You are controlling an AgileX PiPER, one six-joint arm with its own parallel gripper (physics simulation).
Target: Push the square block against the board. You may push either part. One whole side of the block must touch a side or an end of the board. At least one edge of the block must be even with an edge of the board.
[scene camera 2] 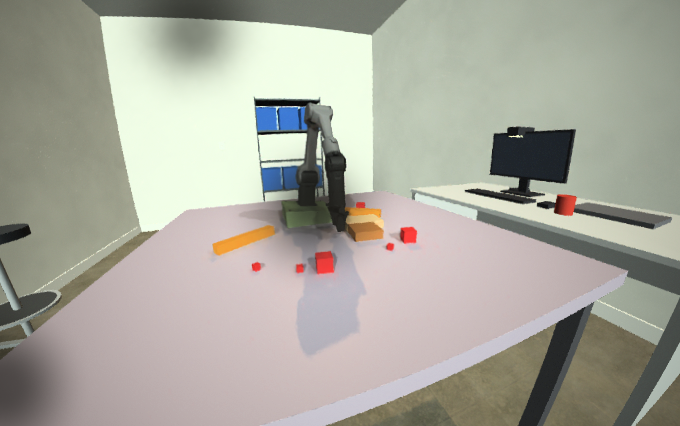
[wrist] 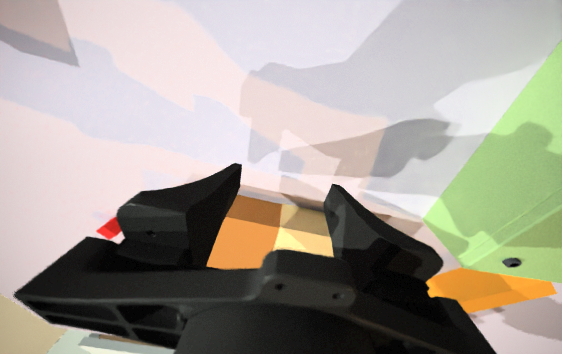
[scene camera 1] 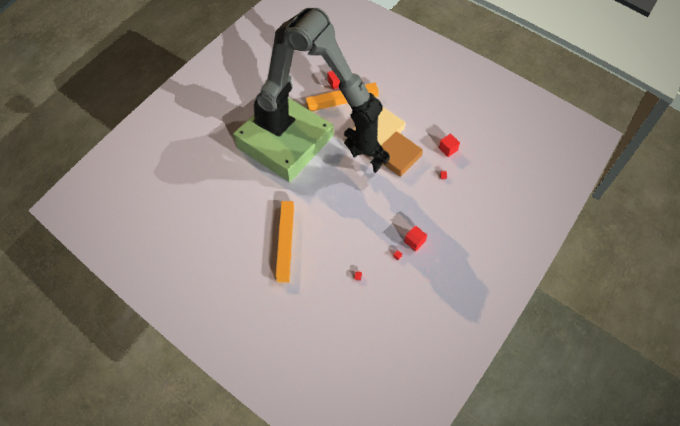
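The brown square block point(scene camera 1: 404, 152) point(scene camera 2: 365, 231) point(wrist: 246, 240) lies flat on the table. A pale yellow piece, which I take for the board point(scene camera 1: 391, 124) point(scene camera 2: 372, 220) point(wrist: 306, 244), lies against its side. In the wrist view they look in contact, with their near faces about in line. In scene camera 1 the board's far corner reaches slightly beyond the block's. My gripper point(scene camera 1: 366, 161) point(scene camera 2: 340, 228) point(wrist: 285, 184) is open and empty, at the near side of the two pieces, its fingers spanning their seam in the wrist view. It hides part of the board in scene camera 1.
An orange bar point(scene camera 1: 325, 99) point(scene camera 2: 366, 212) point(wrist: 492, 289) lies behind the board; another orange bar point(scene camera 1: 285, 241) point(scene camera 2: 244, 239) lies left of the arm. Several red cubes, including one point(scene camera 1: 449, 145) point(scene camera 2: 408, 234) right of the block, lie around. The green base point(scene camera 1: 288, 150) point(scene camera 2: 307, 216) point(wrist: 515, 200) is beside the gripper.
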